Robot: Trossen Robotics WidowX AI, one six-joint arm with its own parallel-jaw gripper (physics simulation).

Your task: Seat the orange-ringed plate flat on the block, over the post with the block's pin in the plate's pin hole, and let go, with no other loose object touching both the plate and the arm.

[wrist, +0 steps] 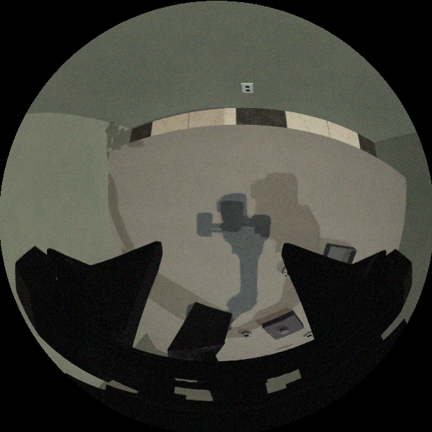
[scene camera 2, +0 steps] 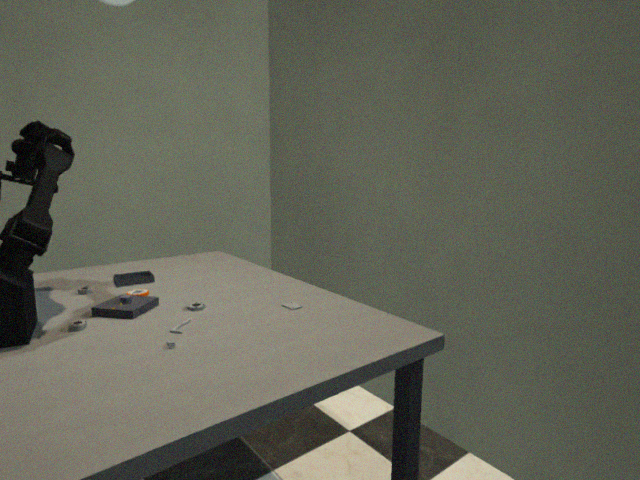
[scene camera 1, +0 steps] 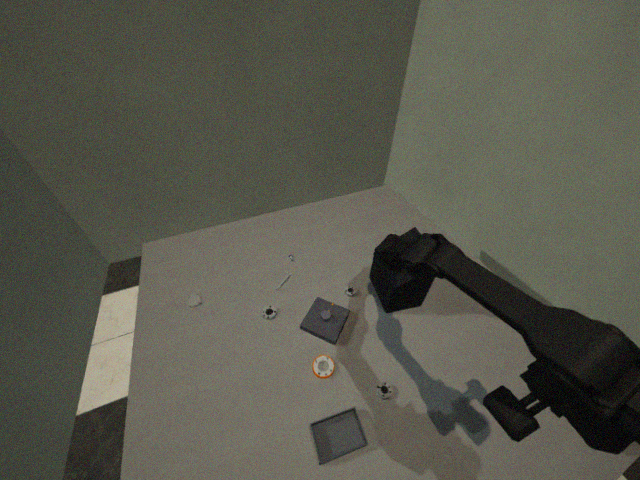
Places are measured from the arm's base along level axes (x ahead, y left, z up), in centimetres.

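Where they show: gripper, fingertip midpoint: [scene camera 2: 16, 207] [scene camera 1: 530, 401]; arm's base at its link origin: [scene camera 2: 4, 267] [scene camera 1: 397, 260].
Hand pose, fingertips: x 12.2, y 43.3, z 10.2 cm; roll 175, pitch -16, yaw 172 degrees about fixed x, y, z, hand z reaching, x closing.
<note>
Things, the pixels of their top centre, and the offset from my fingertips. "spot": a spot on its surface instead.
- orange-ringed plate at its top centre: [scene camera 1: 323, 365] [scene camera 2: 137, 291] dx +22.5, dy -32.6, dz -26.0 cm
- dark block at its top centre: [scene camera 2: 126, 296] [scene camera 1: 325, 314] dx +14.2, dy -44.9, dz -22.8 cm
- block's round post at a spot on its surface: [scene camera 2: 125, 299] [scene camera 1: 325, 311] spot: dx +13.4, dy -46.3, dz -23.3 cm
- tiny orange spot at a spot on its surface: [scene camera 1: 332, 304] spot: dx +9.5, dy -47.9, dz -24.6 cm
- shallow dark tray at its top centre: [scene camera 1: 338, 433] [scene camera 2: 133, 275] dx +28.0, dy -16.9, dz -24.5 cm
- thin rod at its top centre: [scene camera 2: 185, 324] [scene camera 1: 281, 279] dx +19.7, dy -68.2, dz -26.4 cm
- tiny piece at its top centre: [scene camera 2: 170, 340] [scene camera 1: 291, 256] dx +11.2, dy -76.8, dz -25.7 cm
- pale flat piece at its top centre: [scene camera 2: 292, 305] [scene camera 1: 194, 299] dx +50.3, dy -75.8, dz -26.6 cm
The orange-ringed plate [scene camera 1: 315, 366] [scene camera 2: 144, 293] lies flat on the table, apart from the dark block [scene camera 1: 315, 325] [scene camera 2: 108, 311] [wrist: 295, 325]. It does not show in the wrist view. The block's round post [scene camera 1: 325, 314] [scene camera 2: 125, 299] [wrist: 284, 330] stands bare. A tiny orange spot [scene camera 1: 332, 304] shows near the block's edge; whether it is the pin is too small to tell. My gripper [wrist: 224, 249] is open and empty, high above the table and well away from plate and block. In the second scene view it is partly cut off at the left edge.
A shallow dark tray [scene camera 1: 338, 435] [scene camera 2: 133, 280] [wrist: 340, 253] lies beyond the plate. Small pale ringed parts [scene camera 1: 273, 311] [scene camera 2: 195, 309] lie around the block. A thin rod [scene camera 1: 283, 281] [scene camera 2: 180, 326], a tiny piece [scene camera 1: 291, 257] [scene camera 2: 170, 345] and a pale flat piece [scene camera 1: 194, 300] [scene camera 2: 291, 306] lie farther off.
</note>
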